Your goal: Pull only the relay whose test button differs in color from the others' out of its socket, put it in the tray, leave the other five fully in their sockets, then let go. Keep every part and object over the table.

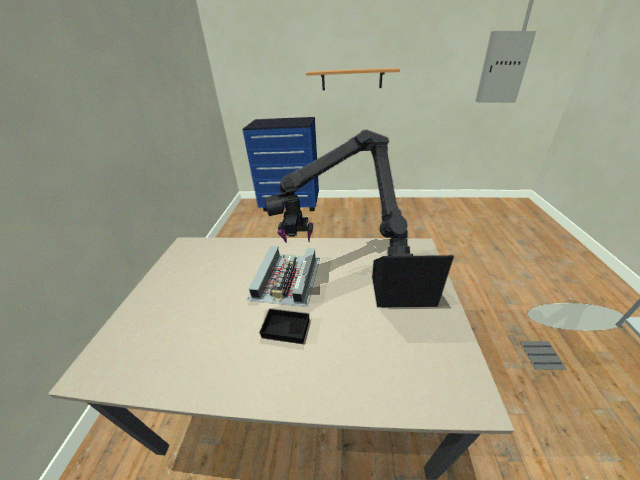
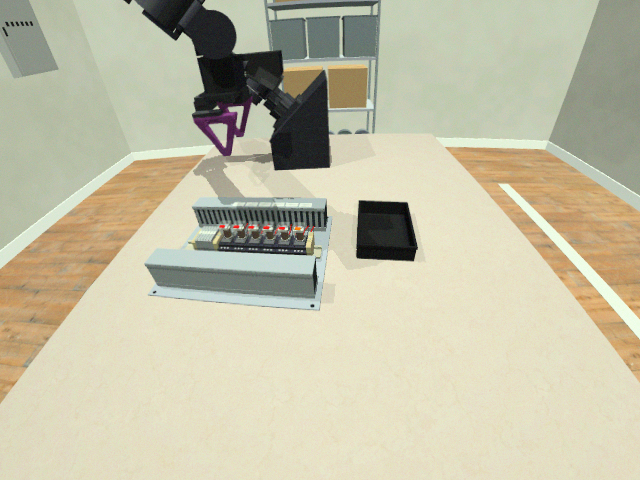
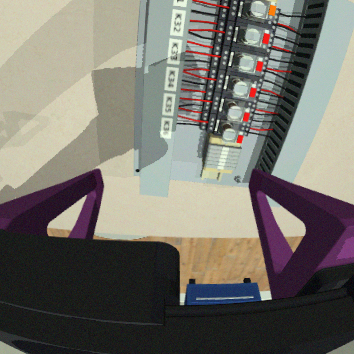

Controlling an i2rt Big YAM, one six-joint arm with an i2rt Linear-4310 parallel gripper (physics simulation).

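Frame: origin at the arm's base, x down, y back, z left, level; metres.
Where they show: gripper, fingertip midpoint: [image 1: 297,241] [image 2: 234,145] [image 3: 175,176]; arm's base, link origin: [image 1: 399,258] [image 2: 289,113].
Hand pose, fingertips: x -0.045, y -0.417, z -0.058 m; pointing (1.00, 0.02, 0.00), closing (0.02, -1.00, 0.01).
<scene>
Each offset is from my fingertips to the top centre of the thing. "spot": to the spot under its first point.
The relay with the orange test button @(dy -0.084, dx +0.129, dz +0.115 m) [image 2: 298,233] [image 3: 258,9] is seated at the tray end of a row of relays on the grey panel @(spot: dy -0.148, dx +0.195, dz +0.148 m) [image 1: 263,299] [image 2: 289,302] [image 3: 155,185]. The other relays, such as this one @(dy -0.075, dx +0.129, dz +0.027 m) [image 2: 253,232] [image 3: 240,88], have red buttons and sit in their sockets. The black tray @(dy -0.029, dx +0.163, dz +0.288 m) [image 1: 283,338] [image 2: 385,253] stands beside the panel and looks empty. My gripper [image 1: 296,240] [image 2: 233,144] [image 3: 175,176] is wide open with nothing between its purple fingers. It hangs high above the table, off the panel's terminal-block end, away from the orange-button relay.
Grey wiring ducts @(dy -0.166, dx +0.136, dz -0.003 m) [image 1: 264,272] [image 2: 232,279] run along both sides of the relay row. Terminal blocks @(dy -0.064, dx +0.152, dz -0.074 m) [image 2: 207,236] [image 3: 222,155] stand at the row's end opposite the tray. Red and black wires line the sockets. The black arm mount [image 1: 413,281] [image 2: 305,134] stands on the table.
</scene>
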